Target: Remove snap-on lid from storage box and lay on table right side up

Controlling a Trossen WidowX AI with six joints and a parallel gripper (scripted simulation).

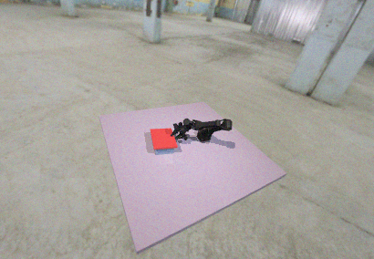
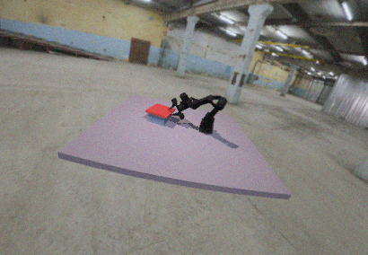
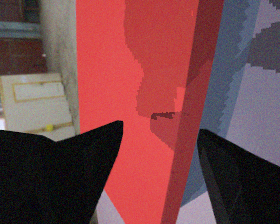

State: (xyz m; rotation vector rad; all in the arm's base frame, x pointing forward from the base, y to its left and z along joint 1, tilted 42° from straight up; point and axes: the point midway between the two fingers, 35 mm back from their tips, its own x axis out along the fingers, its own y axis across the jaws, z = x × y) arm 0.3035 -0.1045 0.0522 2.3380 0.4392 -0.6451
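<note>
Now: gripper tip 7 cm short of the lid and 3 cm to the left of it. From my gripper tip the other things lie so: blue-grey storage box: 7 cm ahead, 5 cm below, 3 cm to the right.
</note>
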